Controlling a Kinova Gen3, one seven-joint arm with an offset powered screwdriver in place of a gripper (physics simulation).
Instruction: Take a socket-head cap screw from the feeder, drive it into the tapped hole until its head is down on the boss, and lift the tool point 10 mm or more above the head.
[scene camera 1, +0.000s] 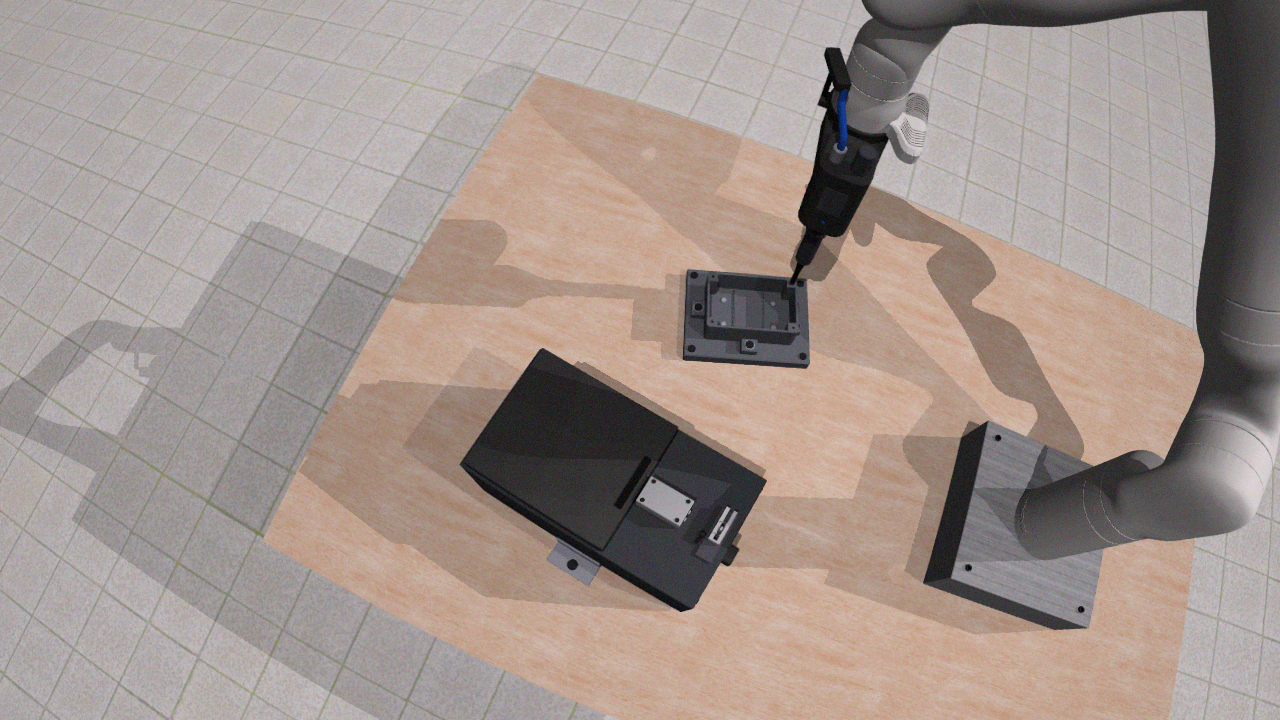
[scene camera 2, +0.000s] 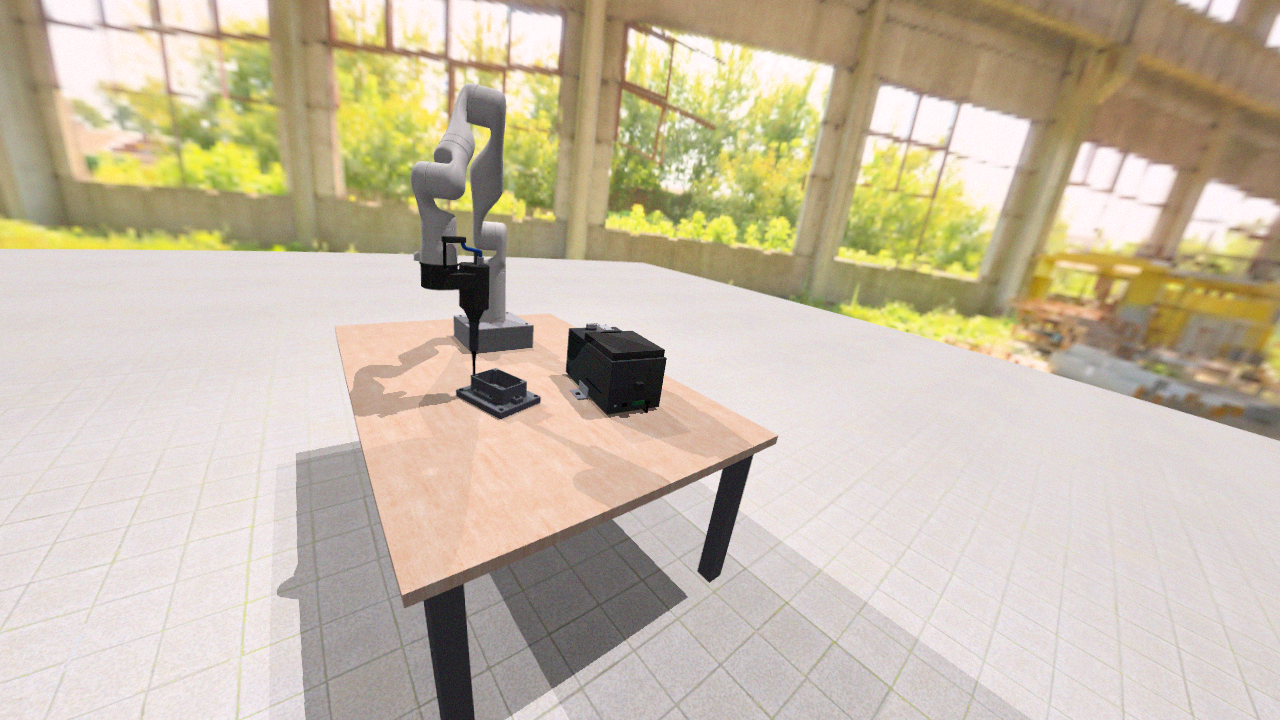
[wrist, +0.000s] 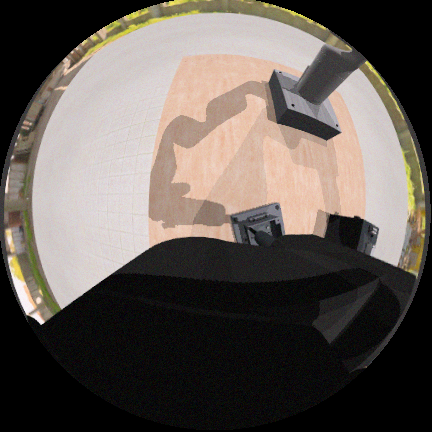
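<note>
My screwdriver (scene camera 1: 793, 281) (scene camera 2: 473, 371) (wrist: 251, 228) points down, its thin bit at the far right corner of the housing's raised wall in scene camera 1. It has no fingers. Whether the tip touches the corner boss, and whether a screw is at the tip or in the hole, is too small to tell. The dark grey housing (scene camera 1: 776, 356) (scene camera 2: 519, 406) (wrist: 267, 208) lies flat, an open rectangular box on a flanged plate with small holed bosses. The black feeder (scene camera 1: 572, 438) (scene camera 2: 637, 380) (wrist: 342, 231) stands apart from it, with a pale plate and a small metal outlet on its lower deck.
The arm's grey base block (scene camera 1: 975, 537) (scene camera 2: 501, 336) (wrist: 307, 119) stands on the wooden table (scene camera 1: 850, 644) (scene camera 2: 465, 501) (wrist: 220, 75). A small holed metal tab (scene camera 1: 581, 568) sticks out from the feeder's side. Dark shadows cross the table. The tool body hides the lower part of the wrist view.
</note>
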